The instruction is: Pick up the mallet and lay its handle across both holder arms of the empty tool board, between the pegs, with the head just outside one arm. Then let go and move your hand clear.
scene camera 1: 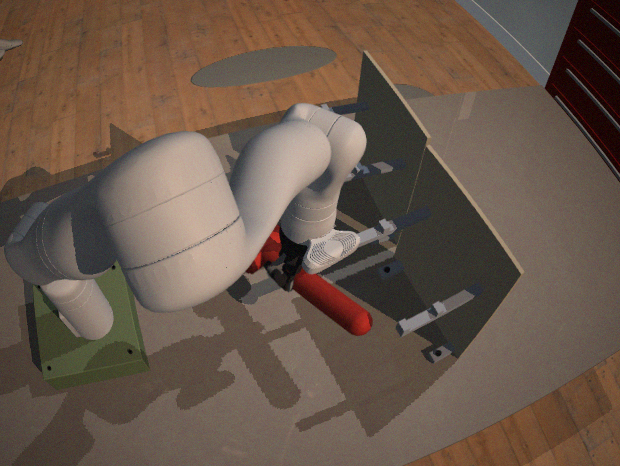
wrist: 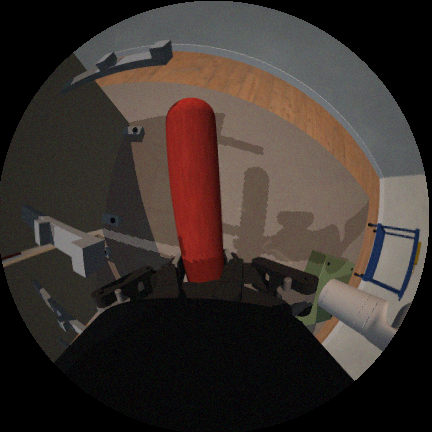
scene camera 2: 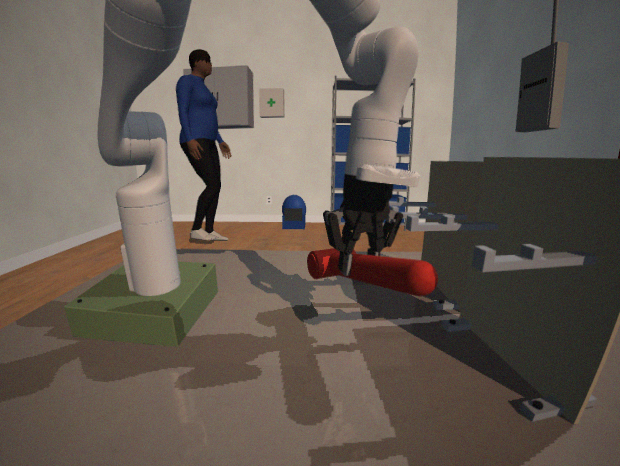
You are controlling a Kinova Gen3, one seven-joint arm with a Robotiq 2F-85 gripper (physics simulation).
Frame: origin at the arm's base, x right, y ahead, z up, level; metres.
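Seen in the pictures: gripper, fingertip midpoint: [scene camera 1: 297, 279] [wrist: 203, 258] [scene camera 2: 358, 272]; arm's base, link origin: [scene camera 1: 92, 317] [wrist: 327, 292] [scene camera 2: 157, 284].
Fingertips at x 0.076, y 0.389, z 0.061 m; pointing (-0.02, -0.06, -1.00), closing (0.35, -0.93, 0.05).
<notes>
Pixels of each thing's middle, then the offset from my fingertips to it.
- nearer dark board, body centre: [wrist: 76, 149] [scene camera 1: 424, 275] [scene camera 2: 499, 271] dx +0.085, dy +0.191, dz +0.033 m
- second dark board, body centre: [scene camera 1: 358, 152] [wrist: 75, 320] [scene camera 2: 425, 227] dx -0.208, dy +0.204, dz +0.029 m
The red mallet is in the air, well above its shadow. Its handle [scene camera 1: 330, 303] [scene camera 2: 395, 273] [wrist: 195, 175] is nearly level; its head [scene camera 1: 270, 248] [scene camera 2: 320, 263] is partly hidden in scene camera 1. My gripper [scene camera 1: 296, 280] [scene camera 2: 358, 261] [wrist: 203, 258] is shut on the handle near the head. The nearer dark board [scene camera 1: 461, 240] [scene camera 2: 541, 210] [wrist: 35, 150] is empty. Its outer holder arm [scene camera 1: 421, 320] [scene camera 2: 521, 261] [wrist: 135, 60] and inner holder arm [scene camera 1: 368, 236] [scene camera 2: 431, 221] [wrist: 65, 240] have upright pegs. The mallet is beside the arms, apart from them, and looks lower in scene camera 2.
A second dark board [scene camera 1: 388, 120] with its own holder arms stands behind the first, edge to edge. Its arms are partly hidden by my arm. The green base block [scene camera 1: 127, 335] [scene camera 2: 125, 315] [wrist: 320, 265] stands on the other side. Small mounting feet [scene camera 1: 438, 353] [scene camera 2: 538, 408] [wrist: 134, 131] sit below the boards.
</notes>
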